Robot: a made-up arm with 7 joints.
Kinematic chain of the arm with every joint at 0, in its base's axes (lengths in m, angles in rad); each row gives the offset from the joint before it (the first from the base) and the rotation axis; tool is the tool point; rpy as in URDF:
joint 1: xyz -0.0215 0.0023 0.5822 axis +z
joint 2: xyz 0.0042 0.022 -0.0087 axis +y
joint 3: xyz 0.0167 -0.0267 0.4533 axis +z
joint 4: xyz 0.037 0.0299 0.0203 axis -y
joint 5: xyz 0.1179 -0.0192 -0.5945 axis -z
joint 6: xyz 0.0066 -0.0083 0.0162 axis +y
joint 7: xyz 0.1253 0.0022 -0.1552 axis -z
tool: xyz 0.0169 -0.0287 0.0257 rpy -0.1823 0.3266 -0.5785
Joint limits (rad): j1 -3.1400..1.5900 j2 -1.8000..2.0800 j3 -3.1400..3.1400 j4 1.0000..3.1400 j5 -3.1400..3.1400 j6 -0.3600..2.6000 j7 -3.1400..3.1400
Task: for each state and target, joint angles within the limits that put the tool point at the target. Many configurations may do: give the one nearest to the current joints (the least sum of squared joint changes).
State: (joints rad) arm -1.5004 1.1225 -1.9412 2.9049 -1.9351 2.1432 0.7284
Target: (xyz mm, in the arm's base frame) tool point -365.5 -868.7 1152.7
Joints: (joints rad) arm -1.8603 1.1546 -1.8747 2.6666 -1.8522 2.2858 0.7626
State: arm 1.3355 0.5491 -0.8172 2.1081 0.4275 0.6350 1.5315
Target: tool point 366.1 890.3 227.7
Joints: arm 1.5296 1.1416 -0.4667 1.7088 0.4453 0.7420 1.5445
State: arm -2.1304 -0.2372 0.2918 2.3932 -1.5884 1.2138 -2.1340
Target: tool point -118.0 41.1 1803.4
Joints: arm -2.1638 -0.2534 -0.1408 2.6300 -1.6729 1.1980 -2.0150
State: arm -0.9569 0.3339 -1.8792 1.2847 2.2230 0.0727 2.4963
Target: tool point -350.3 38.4 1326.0
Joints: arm -1.0500 0.7731 -2.6483 1.3817 2.1643 -0.1513 2.5249
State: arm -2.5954 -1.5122 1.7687 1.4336 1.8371 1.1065 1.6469
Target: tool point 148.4 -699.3 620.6
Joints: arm -3.1260 -1.4189 1.4674 1.0000 1.7253 1.0277 1.6012
